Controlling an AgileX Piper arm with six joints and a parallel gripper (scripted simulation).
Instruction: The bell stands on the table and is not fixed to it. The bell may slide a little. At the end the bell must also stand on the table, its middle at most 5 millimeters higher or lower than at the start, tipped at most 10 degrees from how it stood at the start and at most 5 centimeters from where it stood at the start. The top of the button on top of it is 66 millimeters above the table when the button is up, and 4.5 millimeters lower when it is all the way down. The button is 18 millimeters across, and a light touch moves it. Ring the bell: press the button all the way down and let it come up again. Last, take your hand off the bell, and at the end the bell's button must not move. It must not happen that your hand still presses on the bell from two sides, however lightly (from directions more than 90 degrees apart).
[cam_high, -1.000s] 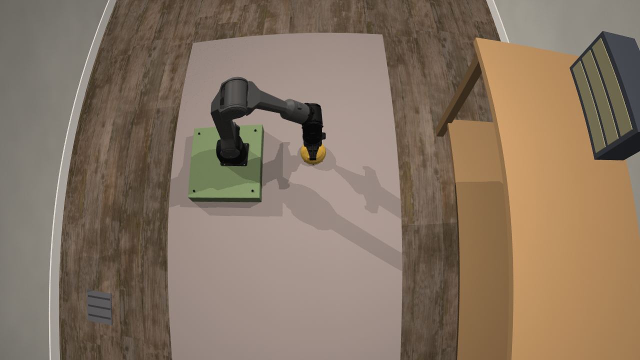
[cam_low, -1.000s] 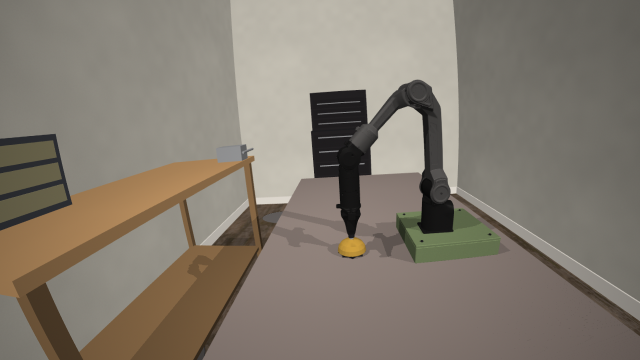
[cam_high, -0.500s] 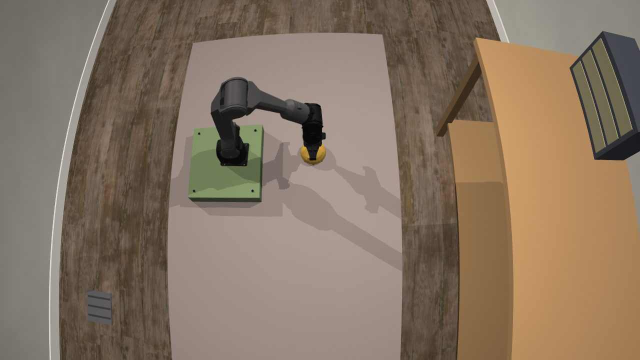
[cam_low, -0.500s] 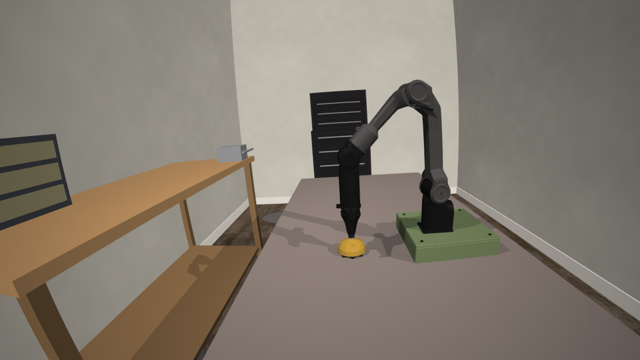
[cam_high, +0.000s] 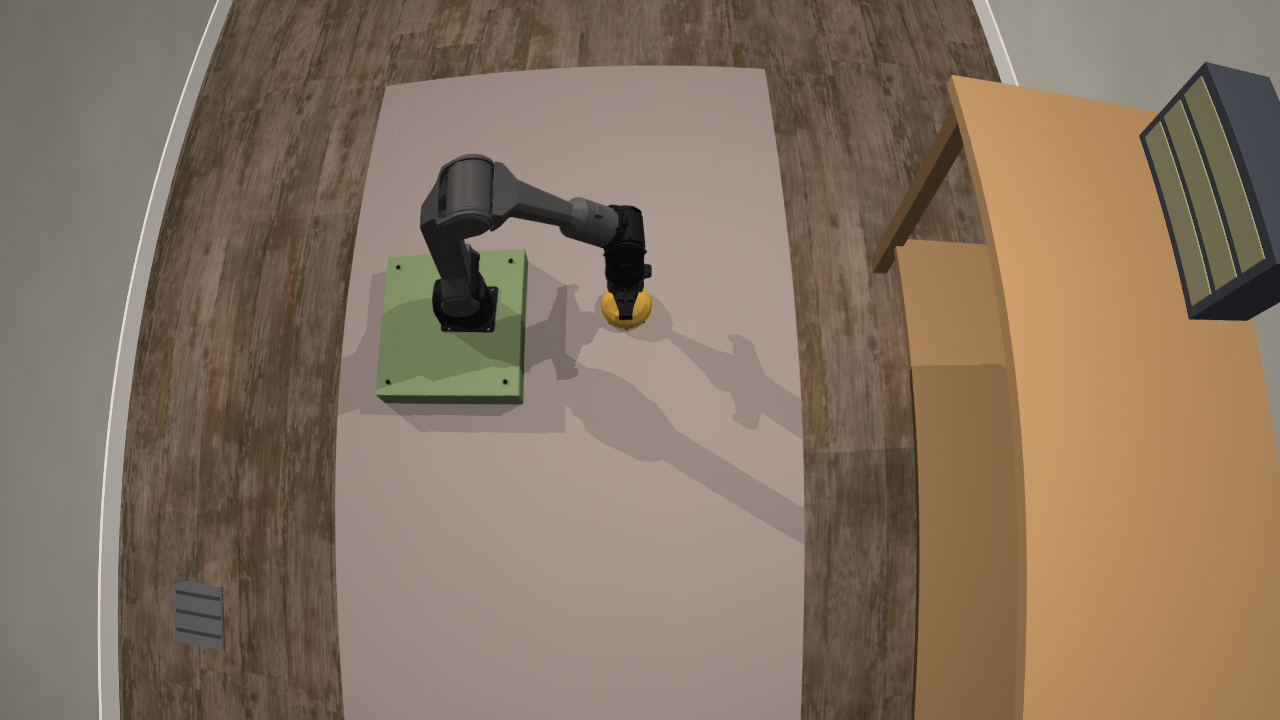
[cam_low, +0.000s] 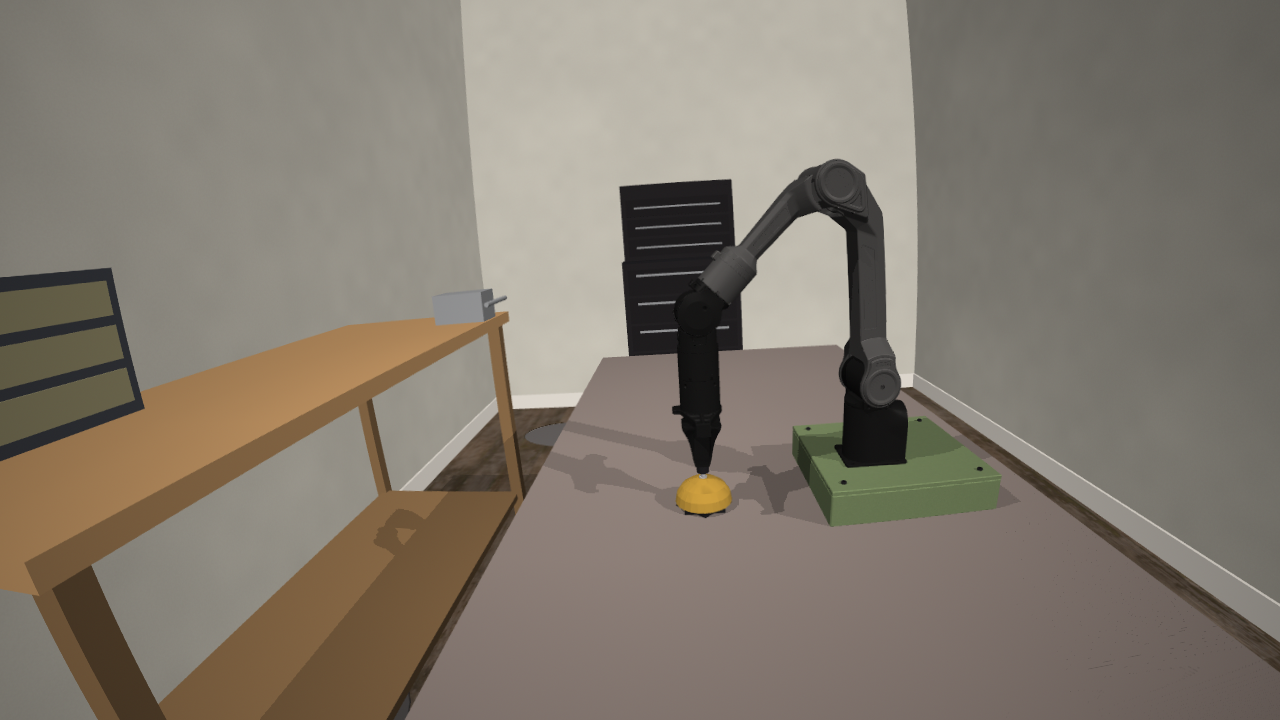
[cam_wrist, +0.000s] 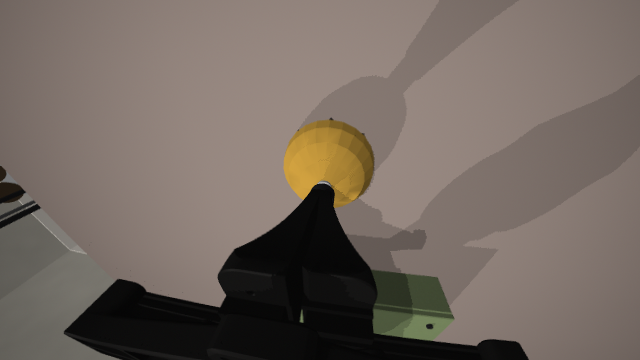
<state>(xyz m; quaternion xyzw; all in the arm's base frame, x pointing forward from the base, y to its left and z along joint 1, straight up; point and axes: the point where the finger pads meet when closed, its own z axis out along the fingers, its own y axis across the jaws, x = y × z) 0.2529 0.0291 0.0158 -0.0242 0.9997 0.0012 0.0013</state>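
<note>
Right now the black button is 20 mm below my hand. The rest, counted from my hand: yellow dome bell: 30 mm below.
</note>
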